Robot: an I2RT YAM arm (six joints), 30 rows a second.
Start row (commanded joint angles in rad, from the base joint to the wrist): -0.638 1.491 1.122 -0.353 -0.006 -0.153
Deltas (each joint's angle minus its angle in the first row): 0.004 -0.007 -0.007 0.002 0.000 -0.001; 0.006 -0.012 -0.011 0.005 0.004 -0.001; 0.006 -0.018 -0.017 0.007 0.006 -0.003; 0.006 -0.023 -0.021 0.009 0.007 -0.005; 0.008 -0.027 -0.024 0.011 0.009 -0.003; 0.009 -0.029 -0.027 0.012 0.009 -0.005; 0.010 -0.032 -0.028 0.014 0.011 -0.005; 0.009 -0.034 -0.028 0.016 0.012 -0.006; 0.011 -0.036 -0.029 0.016 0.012 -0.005; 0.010 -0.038 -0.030 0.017 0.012 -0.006; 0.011 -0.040 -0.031 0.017 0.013 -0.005; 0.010 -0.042 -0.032 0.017 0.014 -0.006; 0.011 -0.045 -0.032 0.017 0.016 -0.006; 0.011 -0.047 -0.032 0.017 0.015 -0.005; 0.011 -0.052 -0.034 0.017 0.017 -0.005; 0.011 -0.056 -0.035 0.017 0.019 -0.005
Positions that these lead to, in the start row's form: -0.634 1.484 1.115 -0.351 -0.006 -0.154; -0.632 1.479 1.111 -0.348 -0.002 -0.154; -0.632 1.473 1.105 -0.346 0.000 -0.156; -0.632 1.468 1.101 -0.344 0.001 -0.158; -0.630 1.464 1.098 -0.342 0.003 -0.156; -0.629 1.462 1.095 -0.341 0.003 -0.158; -0.628 1.459 1.094 -0.339 0.005 -0.158; -0.629 1.457 1.094 -0.337 0.006 -0.159; -0.627 1.455 1.093 -0.337 0.006 -0.158; -0.628 1.453 1.092 -0.336 0.006 -0.159; -0.627 1.451 1.091 -0.336 0.007 -0.158; -0.628 1.449 1.090 -0.336 0.008 -0.159; -0.627 1.446 1.090 -0.336 0.010 -0.159; -0.627 1.444 1.090 -0.336 0.009 -0.158; -0.627 1.439 1.088 -0.336 0.011 -0.158; -0.627 1.435 1.087 -0.336 0.013 -0.158
